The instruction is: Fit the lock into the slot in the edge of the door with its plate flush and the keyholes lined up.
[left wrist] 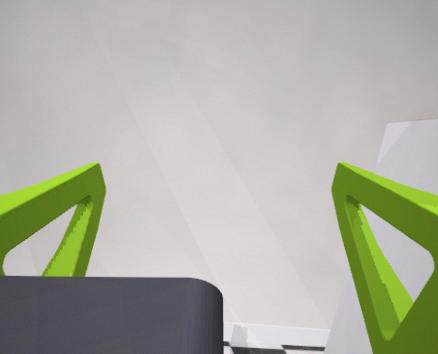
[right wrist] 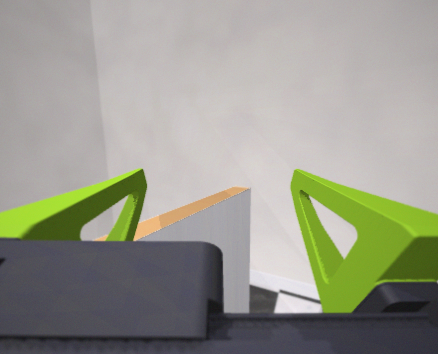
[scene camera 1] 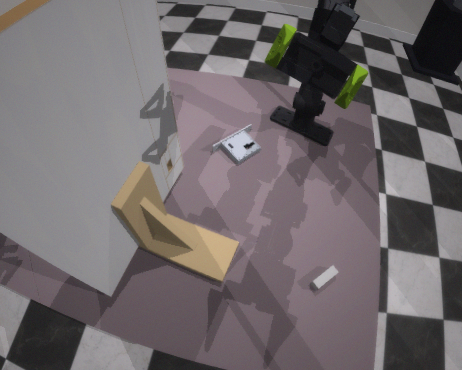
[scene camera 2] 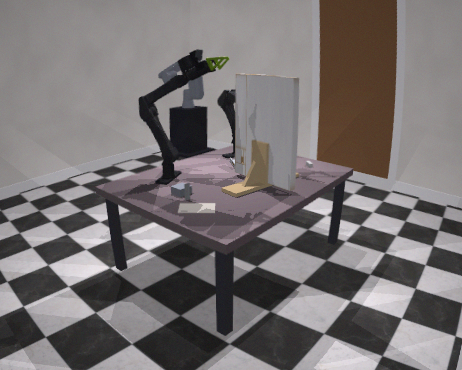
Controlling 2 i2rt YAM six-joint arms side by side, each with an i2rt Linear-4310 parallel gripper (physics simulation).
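Frame: origin at the left arm's base, x ahead, y left, z up, level; metres.
Where they show: left gripper, fingertip midpoint: (left wrist: 218, 175) (scene camera 1: 316, 67); right gripper, fingertip midpoint: (right wrist: 218, 177) (scene camera 2: 226, 58); left arm's base, link origin: (scene camera 1: 301, 126); right arm's base, link origin: (scene camera 2: 168, 178).
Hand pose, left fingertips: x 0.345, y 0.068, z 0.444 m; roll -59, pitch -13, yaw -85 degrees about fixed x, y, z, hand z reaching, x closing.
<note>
Each offset is from my left fingertips to the top centre of the thing. "spot": to the spot under its first point. Level surfaces: height alone.
The silver lock @[0.157 m back, 0.181 m right, 0.418 m down] (scene camera 1: 241, 147) lies on the table, its long plate along its upper-left side and a dark keyhole showing. The upright door @[0.179 m ahead, 0.253 m right, 0.103 m up] (scene camera 1: 75, 125) (scene camera 2: 280, 120) (left wrist: 412, 165) (right wrist: 237, 255) stands beside it. A small keyhole opening @[spot: 0.037 m ahead, 0.266 m right, 0.360 m down] (scene camera 1: 169, 164) shows low on the door near its edge; the inside of the slot cannot be made out. My left gripper (scene camera 1: 316, 67) (left wrist: 218, 175) is open and empty, high above the table beyond the lock. My right gripper (scene camera 2: 225, 62) (right wrist: 218, 177) is open and empty, raised near the door's top.
A wooden bracket (scene camera 1: 212, 247) (scene camera 2: 257, 167) props the door. A small white block @[0.061 m ahead, 0.179 m left, 0.422 m down] (scene camera 1: 325, 277) (scene camera 2: 309, 164) lies on the table @[0.444 m down] (scene camera 1: 345, 210) (scene camera 2: 150, 202). In scene camera 2, a grey-blue block @[0.100 m ahead, 0.661 m right, 0.408 m down] (scene camera 2: 179, 190) and a flat pale plate @[0.292 m ahead, 0.677 m right, 0.443 m down] (scene camera 2: 196, 208) lie near the front-left edge.
</note>
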